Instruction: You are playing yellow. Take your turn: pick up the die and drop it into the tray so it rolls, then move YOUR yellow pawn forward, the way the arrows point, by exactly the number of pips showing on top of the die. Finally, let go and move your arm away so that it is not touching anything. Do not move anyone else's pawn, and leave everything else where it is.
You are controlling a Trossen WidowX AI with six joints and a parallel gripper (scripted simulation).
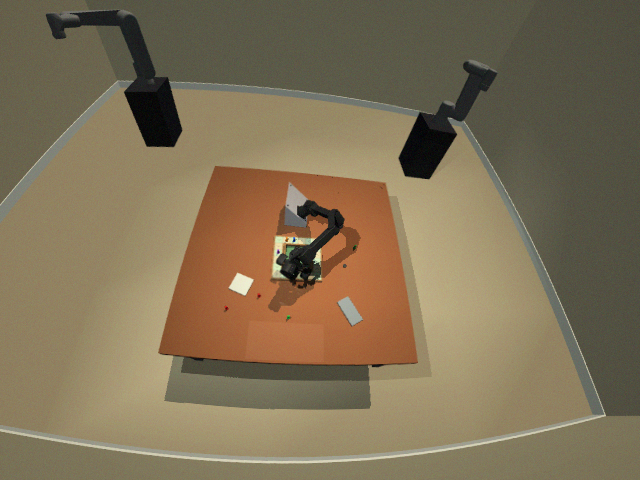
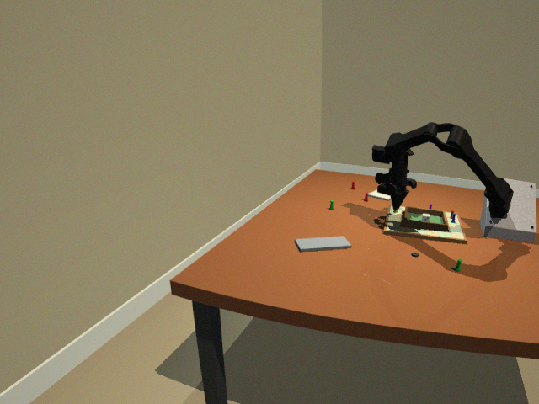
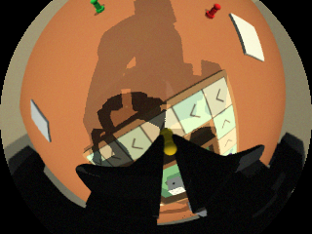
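The white die is 110 mm behind my gripper tip, 40 mm to the left of it and 10 mm below it. Round my gripper tip: purple pawn: 140 mm behind, 80 mm to the right, 10 mm below; green tray: 110 mm behind, 30 mm to the left, 30 mm below; yellow pawn: 10 mm above.
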